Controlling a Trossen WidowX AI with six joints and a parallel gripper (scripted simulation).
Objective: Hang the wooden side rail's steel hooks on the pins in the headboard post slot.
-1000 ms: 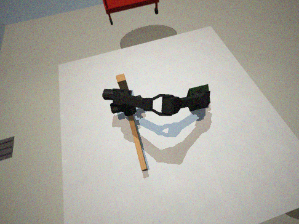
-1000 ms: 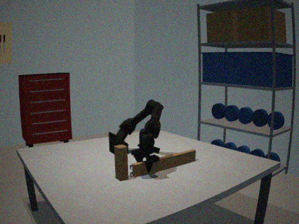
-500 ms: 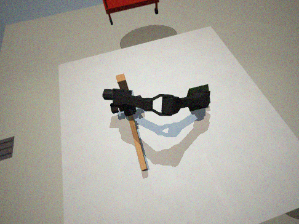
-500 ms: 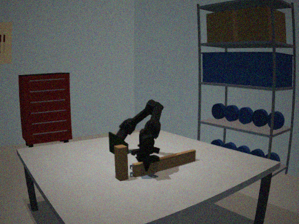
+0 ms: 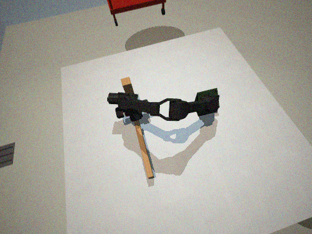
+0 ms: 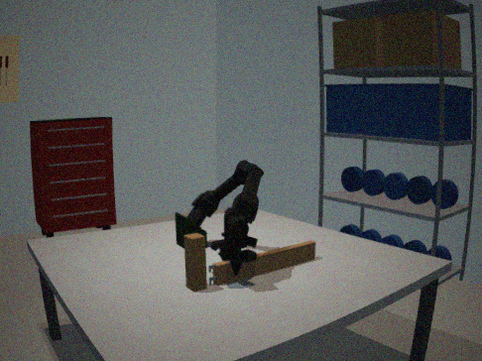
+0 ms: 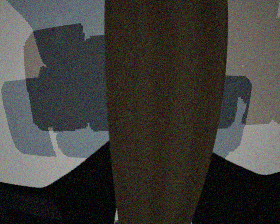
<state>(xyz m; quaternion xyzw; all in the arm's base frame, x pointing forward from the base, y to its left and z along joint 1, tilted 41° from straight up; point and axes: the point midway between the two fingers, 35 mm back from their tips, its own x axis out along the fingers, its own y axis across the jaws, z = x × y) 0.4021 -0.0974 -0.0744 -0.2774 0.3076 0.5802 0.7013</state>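
Right now the headboard post is 20 mm behind my gripper tip, 140 mm to the right of it and 60 mm above it.
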